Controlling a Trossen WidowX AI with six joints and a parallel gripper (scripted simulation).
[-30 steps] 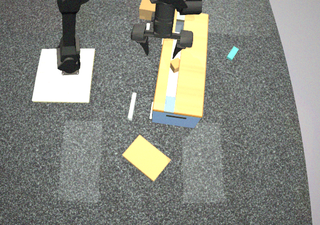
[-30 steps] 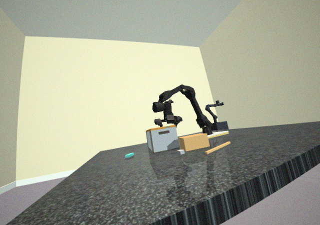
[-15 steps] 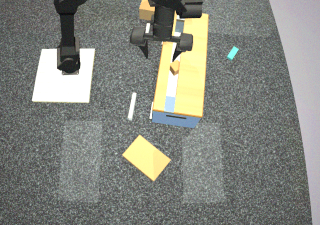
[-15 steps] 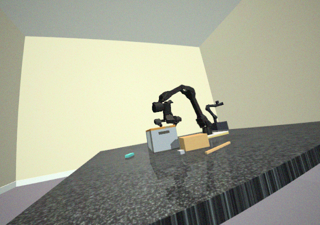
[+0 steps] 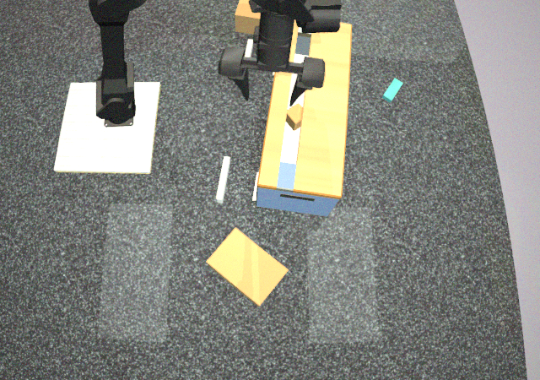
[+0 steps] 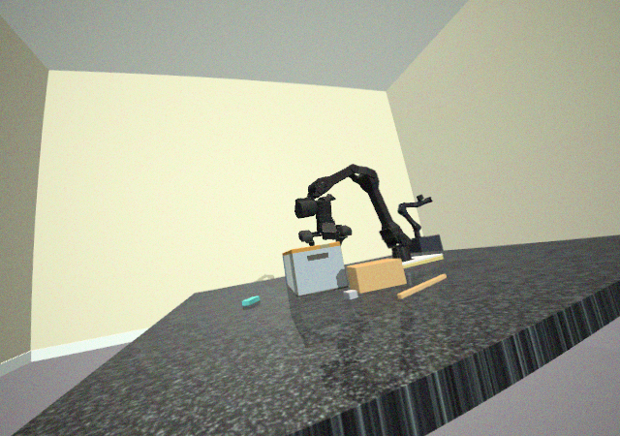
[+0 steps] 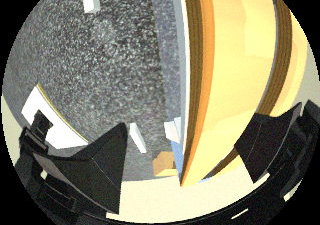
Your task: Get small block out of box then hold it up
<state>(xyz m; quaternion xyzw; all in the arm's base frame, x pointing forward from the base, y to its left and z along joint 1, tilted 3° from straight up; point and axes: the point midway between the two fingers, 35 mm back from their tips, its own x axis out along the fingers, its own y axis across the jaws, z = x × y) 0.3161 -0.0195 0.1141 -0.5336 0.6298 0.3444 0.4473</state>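
Now: the small block 5 cm ahead of my gripper tip and 3 cm to the right of it. The rest, counted from my gripper tip: wooden stick 41 cm to the left, 9 cm below, 2 cm behind; then long box 4 cm ahead, 3 cm below; then teal block 30 cm ahead, 8 cm to the left, 8 cm below.
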